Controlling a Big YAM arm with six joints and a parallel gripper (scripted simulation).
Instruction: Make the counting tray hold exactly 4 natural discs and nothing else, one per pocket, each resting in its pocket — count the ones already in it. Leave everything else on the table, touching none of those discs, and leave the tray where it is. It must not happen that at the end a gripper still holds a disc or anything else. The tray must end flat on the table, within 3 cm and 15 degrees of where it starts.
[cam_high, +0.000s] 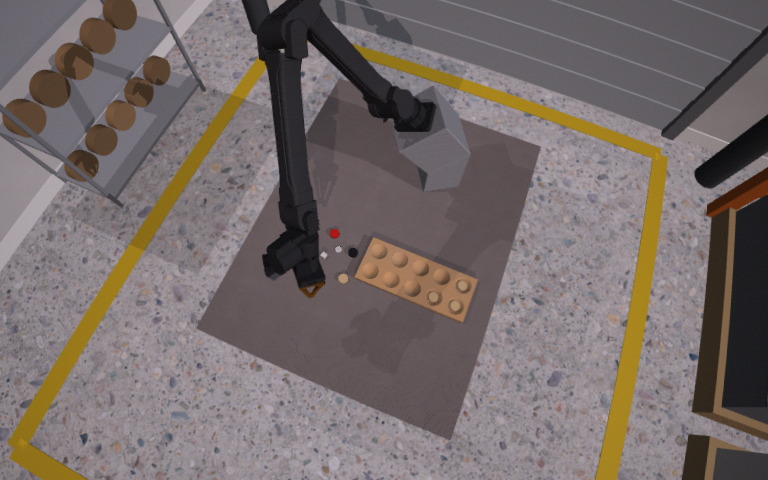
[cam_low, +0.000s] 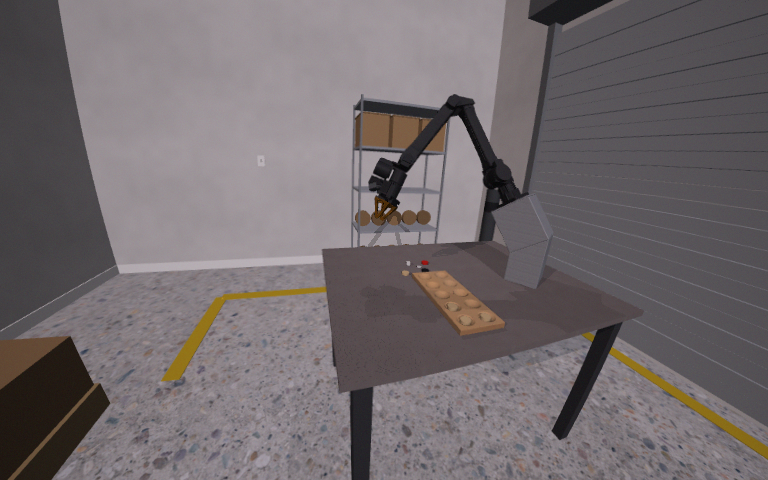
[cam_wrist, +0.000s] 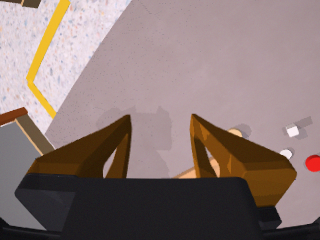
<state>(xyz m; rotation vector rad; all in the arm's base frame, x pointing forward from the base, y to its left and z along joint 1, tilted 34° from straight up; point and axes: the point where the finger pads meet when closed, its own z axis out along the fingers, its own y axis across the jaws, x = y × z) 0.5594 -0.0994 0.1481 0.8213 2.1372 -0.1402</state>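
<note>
Now: hand 280 mm to the right of the wooden counting tray, 230 mm above it and 170 mm past it. Round my hand: white cube (240 mm below, 170 mm behind, 40 mm to the right); then white disc (240 mm below, 210 mm behind); then black piece (240 mm below, 210 mm behind, 50 mm to the left).
</note>
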